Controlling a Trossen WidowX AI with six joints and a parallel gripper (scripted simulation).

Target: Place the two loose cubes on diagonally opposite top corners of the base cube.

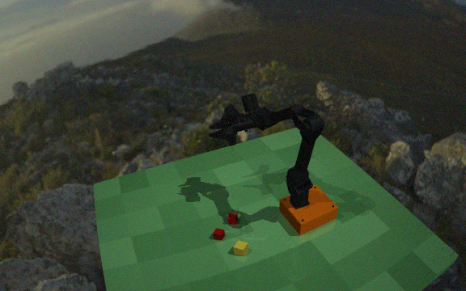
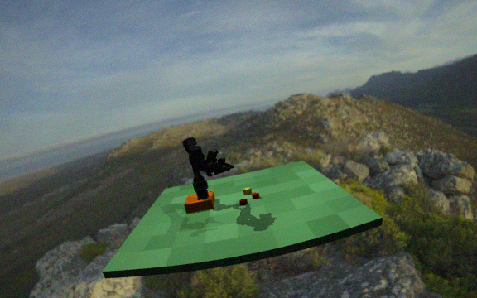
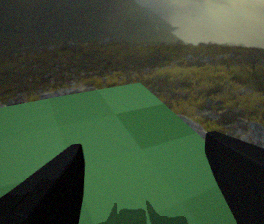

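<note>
My gripper tip is now 40 cm to the right of the yellow base cube, 28 cm above it and 2 cm short of it.
</note>
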